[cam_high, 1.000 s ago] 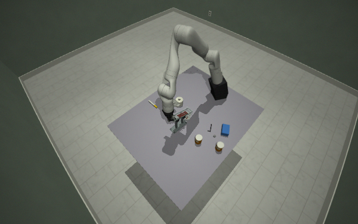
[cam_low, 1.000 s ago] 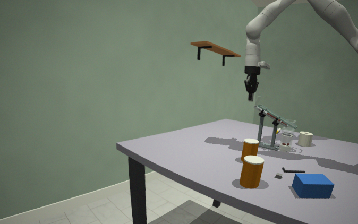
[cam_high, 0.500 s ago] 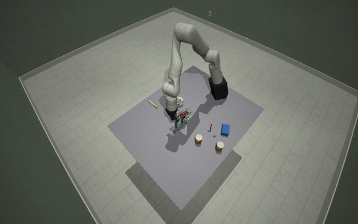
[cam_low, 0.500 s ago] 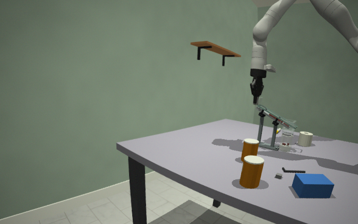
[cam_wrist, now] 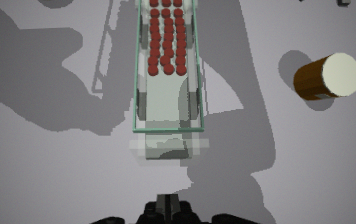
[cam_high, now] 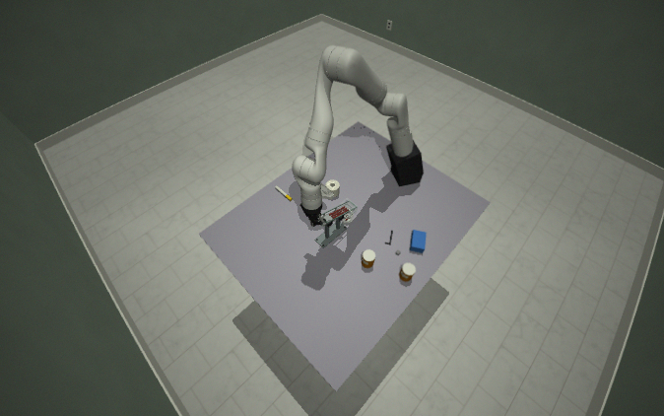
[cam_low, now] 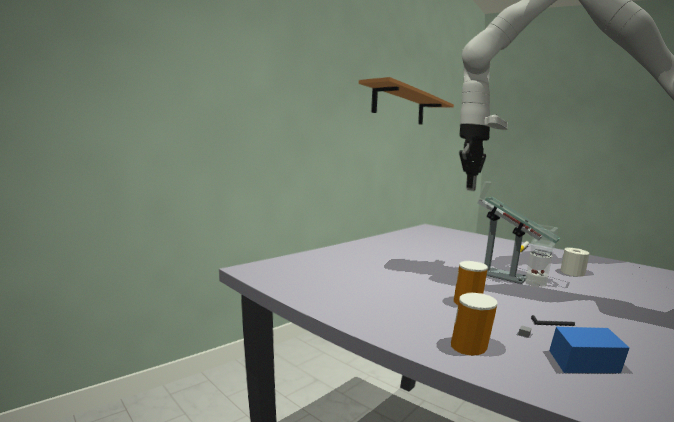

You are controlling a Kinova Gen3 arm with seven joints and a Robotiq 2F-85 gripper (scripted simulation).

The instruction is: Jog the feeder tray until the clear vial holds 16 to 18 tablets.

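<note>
My hand is 10 cm past the feeder tray, 1 cm to the right of it and 6 cm above it. Also, from my hand: clear vial 20 cm behind, 1 cm to the left, 17 cm below; then yellow pen 10 cm behind, 32 cm to the right, 20 cm below; then white roll 28 cm behind, 16 cm to the right, 18 cm below.
</note>
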